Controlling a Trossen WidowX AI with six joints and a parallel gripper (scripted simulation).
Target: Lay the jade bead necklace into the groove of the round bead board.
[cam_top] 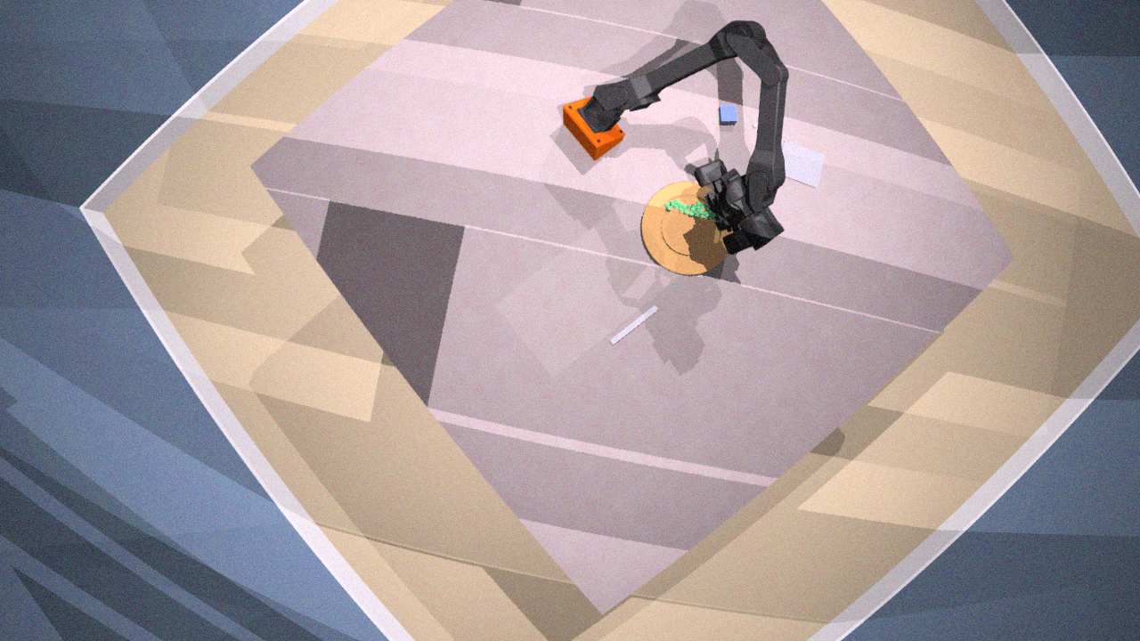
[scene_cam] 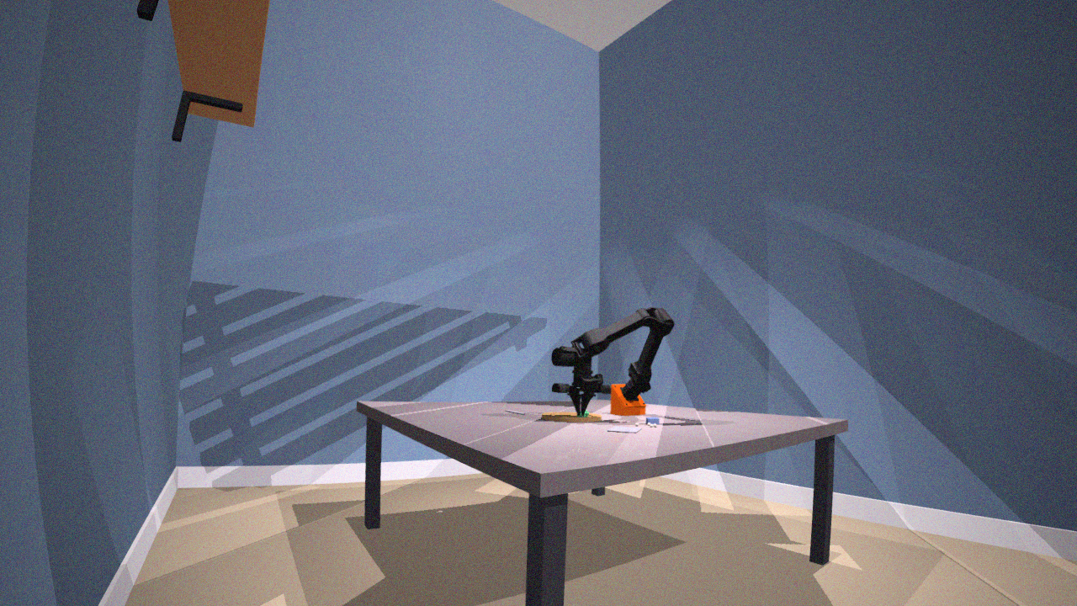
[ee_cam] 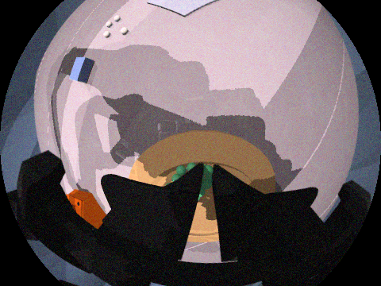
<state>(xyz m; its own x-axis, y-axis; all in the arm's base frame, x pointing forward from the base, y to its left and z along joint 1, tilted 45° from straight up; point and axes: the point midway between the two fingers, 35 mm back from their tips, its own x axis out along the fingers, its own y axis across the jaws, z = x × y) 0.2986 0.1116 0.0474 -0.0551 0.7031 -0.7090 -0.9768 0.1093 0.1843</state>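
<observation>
My gripper tip is now 1 cm past the round tan bead board, 7 cm to the left of it and 1 cm above it. From my gripper tip the other things lie so: white strip: 9 cm ahead, 28 cm to the right, 2 cm below; then pale square sheet: 1 cm ahead, 24 cm to the left, 2 cm below; then blue cube: 17 cm behind, 16 cm to the left, 1 cm below.
</observation>
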